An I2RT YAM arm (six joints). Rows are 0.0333 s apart.
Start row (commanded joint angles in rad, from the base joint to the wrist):
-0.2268, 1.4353, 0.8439, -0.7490, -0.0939, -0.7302
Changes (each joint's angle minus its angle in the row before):
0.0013, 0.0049, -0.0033, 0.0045, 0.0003, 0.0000
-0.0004, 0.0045, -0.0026, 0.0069, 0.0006, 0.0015
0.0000, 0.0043, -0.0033, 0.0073, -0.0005, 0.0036
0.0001, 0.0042, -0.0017, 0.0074, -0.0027, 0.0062
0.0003, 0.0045, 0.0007, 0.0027, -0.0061, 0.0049
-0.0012, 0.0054, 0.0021, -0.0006, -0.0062, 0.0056
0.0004, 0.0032, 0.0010, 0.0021, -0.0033, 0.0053
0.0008, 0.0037, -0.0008, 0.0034, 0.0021, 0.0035
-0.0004, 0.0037, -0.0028, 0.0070, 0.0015, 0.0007
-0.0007, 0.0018, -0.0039, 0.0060, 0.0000, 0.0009
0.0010, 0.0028, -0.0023, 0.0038, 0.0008, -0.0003
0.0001, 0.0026, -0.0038, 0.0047, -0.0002, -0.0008
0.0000, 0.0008, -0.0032, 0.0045, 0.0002, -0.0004
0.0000, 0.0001, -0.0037, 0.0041, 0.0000, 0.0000
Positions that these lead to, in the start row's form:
-0.2255, 1.4402, 0.8406, -0.7445, -0.0936, -0.7302
-0.2259, 1.4447, 0.8380, -0.7376, -0.0930, -0.7287
-0.2259, 1.4490, 0.8347, -0.7303, -0.0935, -0.7251
-0.2258, 1.4532, 0.8330, -0.7229, -0.0962, -0.7189
-0.2255, 1.4577, 0.8337, -0.7202, -0.1023, -0.7140
-0.2267, 1.4631, 0.8358, -0.7208, -0.1085, -0.7084
-0.2263, 1.4663, 0.8368, -0.7187, -0.1118, -0.7031
-0.2255, 1.4700, 0.8360, -0.7153, -0.1097, -0.6996
-0.2259, 1.4737, 0.8332, -0.7083, -0.1082, -0.6989
-0.2266, 1.4755, 0.8293, -0.7023, -0.1082, -0.6980
-0.2256, 1.4783, 0.8270, -0.6985, -0.1074, -0.6983
-0.2255, 1.4809, 0.8232, -0.6938, -0.1076, -0.6991
-0.2255, 1.4817, 0.8200, -0.6893, -0.1074, -0.6995
-0.2255, 1.4818, 0.8163, -0.6852, -0.1074, -0.6995

